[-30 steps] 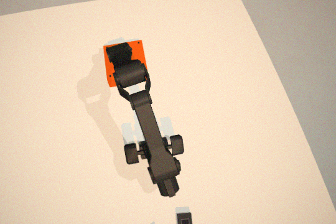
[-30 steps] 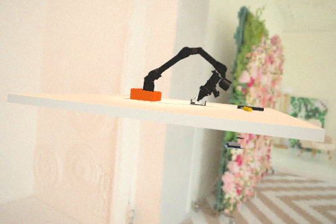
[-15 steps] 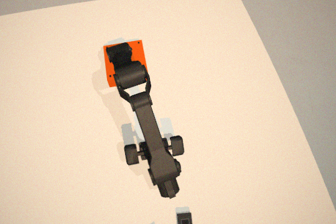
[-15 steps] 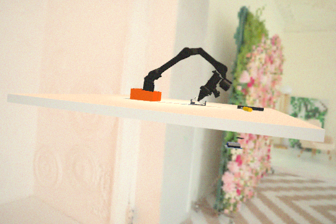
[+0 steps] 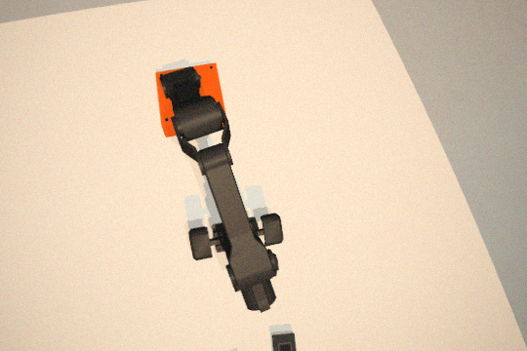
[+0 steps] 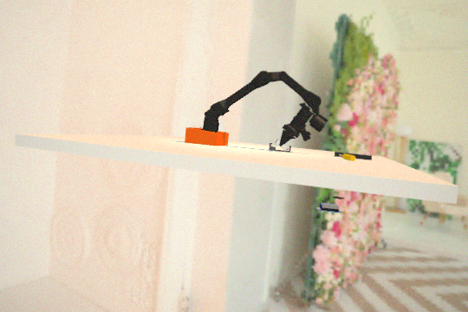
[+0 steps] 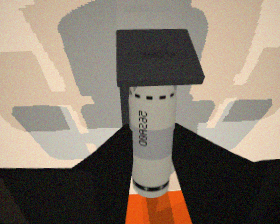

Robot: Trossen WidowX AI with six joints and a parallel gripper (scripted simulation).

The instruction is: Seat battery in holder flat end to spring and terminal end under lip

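Now: the battery 10 mm above my gripper tip. Also, from my gripper tip: black bar (330 mm ahead, 30 mm to the left, 10 mm below); then yellow-handled screwdriver (280 mm ahead, 120 mm to the right, 10 mm below).
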